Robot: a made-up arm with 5 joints.
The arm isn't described. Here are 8 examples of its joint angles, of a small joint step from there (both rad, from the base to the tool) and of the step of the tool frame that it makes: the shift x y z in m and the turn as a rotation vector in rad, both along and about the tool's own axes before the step.
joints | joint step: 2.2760 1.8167 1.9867 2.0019 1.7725 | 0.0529 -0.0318 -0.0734 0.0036 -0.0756
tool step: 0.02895 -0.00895 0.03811 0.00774 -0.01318 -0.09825
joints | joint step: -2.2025 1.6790 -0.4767 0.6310 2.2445 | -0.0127 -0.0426 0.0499 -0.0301 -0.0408
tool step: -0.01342 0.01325 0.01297 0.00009 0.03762 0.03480
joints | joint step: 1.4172 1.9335 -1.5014 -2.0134 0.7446 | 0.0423 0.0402 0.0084 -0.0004 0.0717
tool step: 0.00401 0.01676 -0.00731 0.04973 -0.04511 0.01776
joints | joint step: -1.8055 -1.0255 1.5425 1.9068 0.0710 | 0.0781 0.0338 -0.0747 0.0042 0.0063
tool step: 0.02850 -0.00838 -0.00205 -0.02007 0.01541 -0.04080
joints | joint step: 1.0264 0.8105 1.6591 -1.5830 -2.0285 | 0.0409 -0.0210 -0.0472 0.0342 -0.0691
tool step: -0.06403 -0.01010 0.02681 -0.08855 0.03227 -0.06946
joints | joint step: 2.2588 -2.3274 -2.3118 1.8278 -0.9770 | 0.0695 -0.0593 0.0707 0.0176 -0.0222
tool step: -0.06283 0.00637 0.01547 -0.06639 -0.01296 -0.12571
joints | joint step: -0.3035 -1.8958 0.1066 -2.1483 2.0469 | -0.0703 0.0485 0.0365 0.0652 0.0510
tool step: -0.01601 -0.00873 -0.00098 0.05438 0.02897 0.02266
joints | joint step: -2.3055 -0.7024 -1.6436 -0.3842 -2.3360 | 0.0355 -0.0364 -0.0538 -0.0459 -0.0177
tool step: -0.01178 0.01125 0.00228 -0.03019 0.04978 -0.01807
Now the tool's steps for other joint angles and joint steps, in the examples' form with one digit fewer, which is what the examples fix.
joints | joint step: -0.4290 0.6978 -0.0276 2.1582 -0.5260 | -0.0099 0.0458 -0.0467 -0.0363 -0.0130
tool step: 0.0121 -0.0123 -0.0197 0.0044 0.0734 -0.0524
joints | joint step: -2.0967 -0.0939 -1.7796 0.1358 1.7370 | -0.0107 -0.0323 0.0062 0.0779 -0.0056
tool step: -0.0086 -0.0036 -0.0120 -0.0058 0.0649 0.0196
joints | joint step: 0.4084 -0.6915 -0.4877 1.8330 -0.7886 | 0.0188 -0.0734 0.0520 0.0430 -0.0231
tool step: -0.0348 0.0138 0.0371 -0.0605 -0.1217 0.0397
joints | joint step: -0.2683 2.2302 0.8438 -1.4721 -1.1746 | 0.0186 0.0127 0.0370 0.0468 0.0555
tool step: 0.0073 0.0014 -0.0172 0.0752 -0.0348 0.0378
